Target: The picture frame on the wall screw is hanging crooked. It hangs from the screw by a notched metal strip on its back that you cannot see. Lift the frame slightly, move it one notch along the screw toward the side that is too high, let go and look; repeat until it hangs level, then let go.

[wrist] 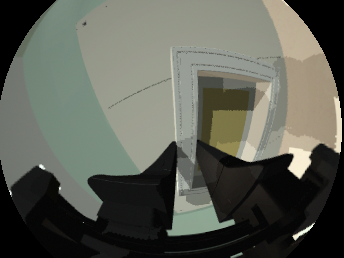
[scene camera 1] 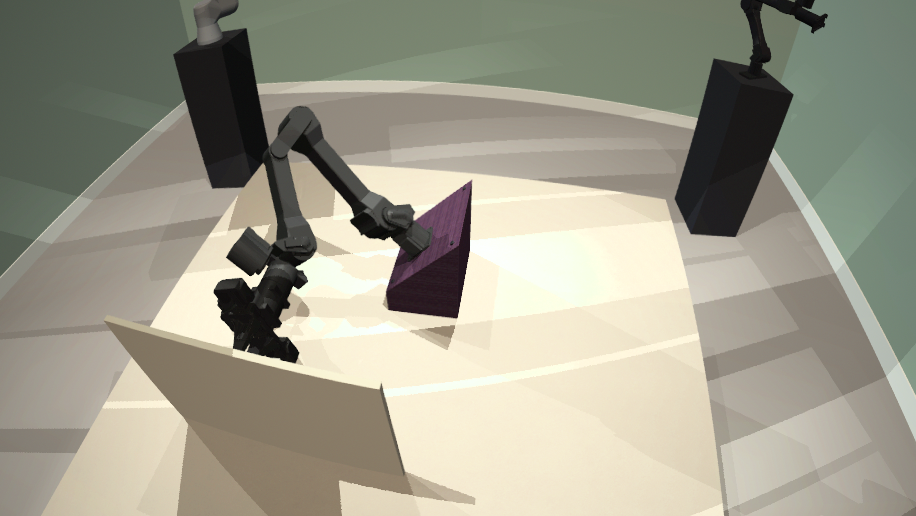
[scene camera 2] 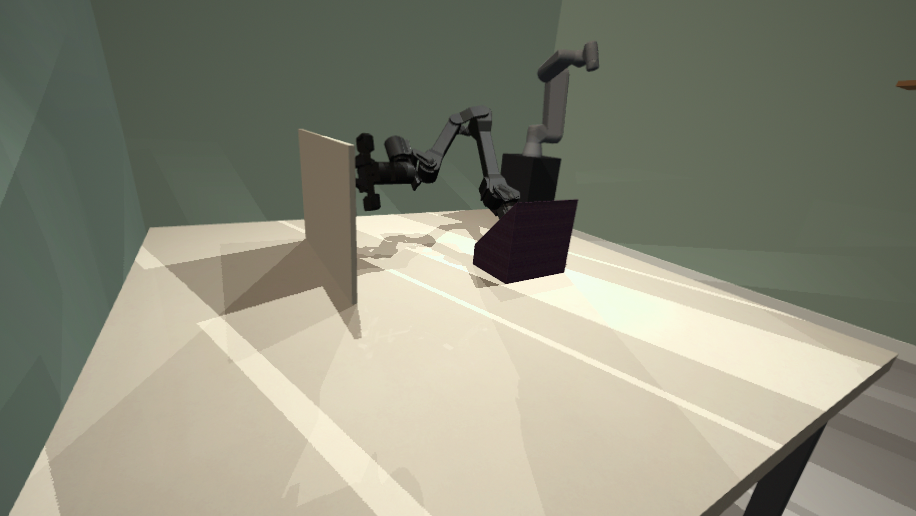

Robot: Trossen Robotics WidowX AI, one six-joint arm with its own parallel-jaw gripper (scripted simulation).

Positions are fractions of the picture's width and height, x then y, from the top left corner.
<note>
My gripper (scene camera 1: 0.26, 0.71) carries a picture frame (wrist: 0.67, 0.39). I also see a wall panel (scene camera 1: 0.37, 0.81).
My gripper also shows in the wrist view (wrist: 0.54, 0.56). The wall panel also shows in the wrist view (wrist: 0.37, 0.22) and in scene camera 2 (scene camera 2: 0.36, 0.32). Scene camera 2 misses the picture frame, which is hidden by the wall panel.
</note>
